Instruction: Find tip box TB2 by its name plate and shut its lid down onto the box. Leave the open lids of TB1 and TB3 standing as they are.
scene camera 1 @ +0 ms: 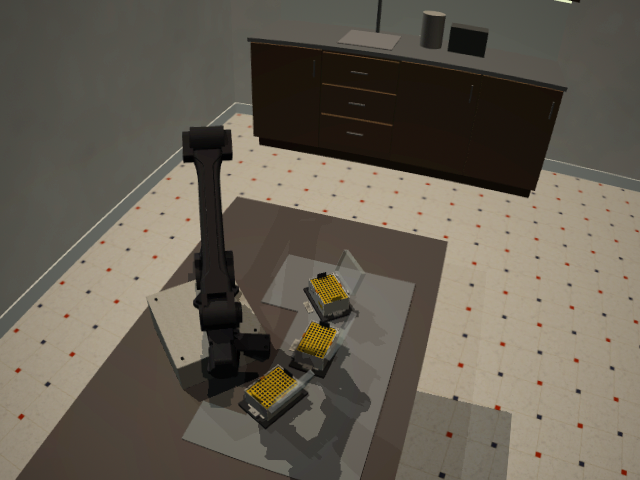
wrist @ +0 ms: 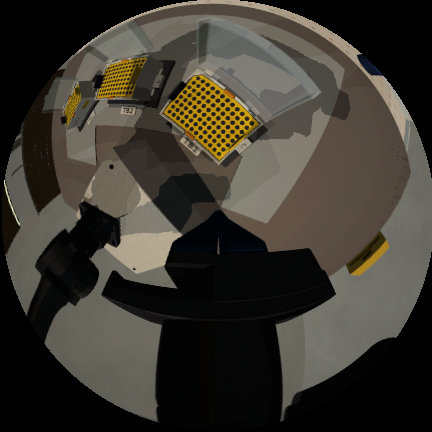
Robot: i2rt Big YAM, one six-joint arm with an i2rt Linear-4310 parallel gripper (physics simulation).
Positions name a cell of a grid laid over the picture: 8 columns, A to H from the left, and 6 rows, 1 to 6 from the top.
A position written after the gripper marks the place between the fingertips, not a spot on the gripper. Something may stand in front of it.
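Observation:
Wrist view: the gripper (wrist: E3), a grey mat (wrist: E3). Scene camera 1: grey mat (scene camera 1: E6).

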